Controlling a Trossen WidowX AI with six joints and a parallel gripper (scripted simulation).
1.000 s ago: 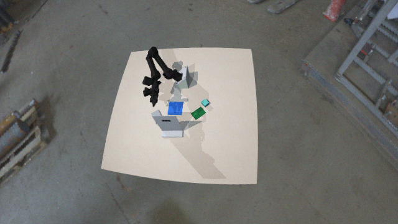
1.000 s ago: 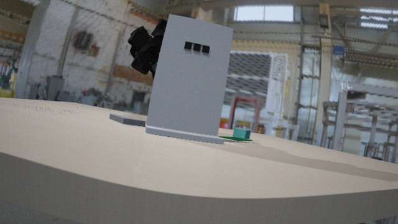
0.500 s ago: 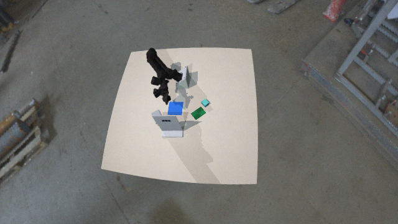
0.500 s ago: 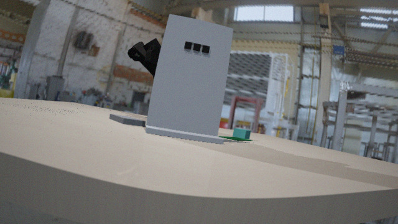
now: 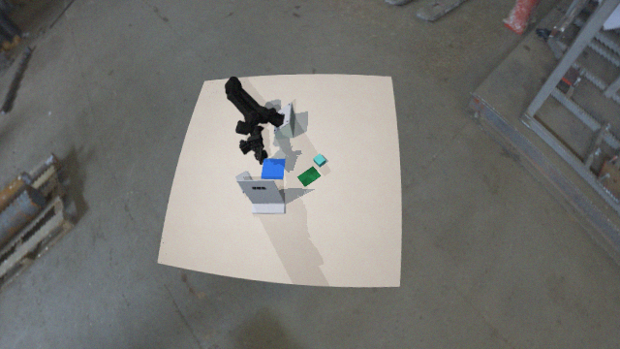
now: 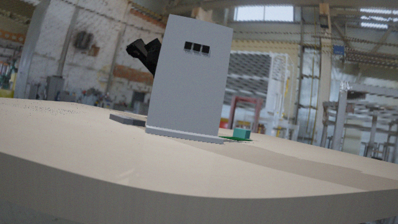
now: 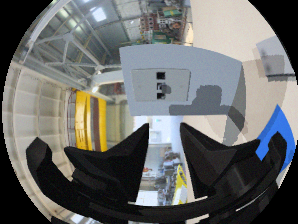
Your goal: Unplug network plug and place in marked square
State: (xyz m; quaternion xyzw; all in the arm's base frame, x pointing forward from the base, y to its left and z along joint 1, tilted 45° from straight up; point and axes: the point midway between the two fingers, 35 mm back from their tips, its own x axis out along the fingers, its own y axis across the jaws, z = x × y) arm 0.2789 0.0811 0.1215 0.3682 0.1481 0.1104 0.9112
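My gripper tip is now 110 mm short of the network plug and 20 mm to the right of it. The rest, counted from my gripper tip: grey upright panel 130 mm ahead, 20 mm to the left, 80 mm below; blue marked square 80 mm behind, 210 mm below; grey plate 10 mm ahead, 140 mm to the right, 210 mm below.
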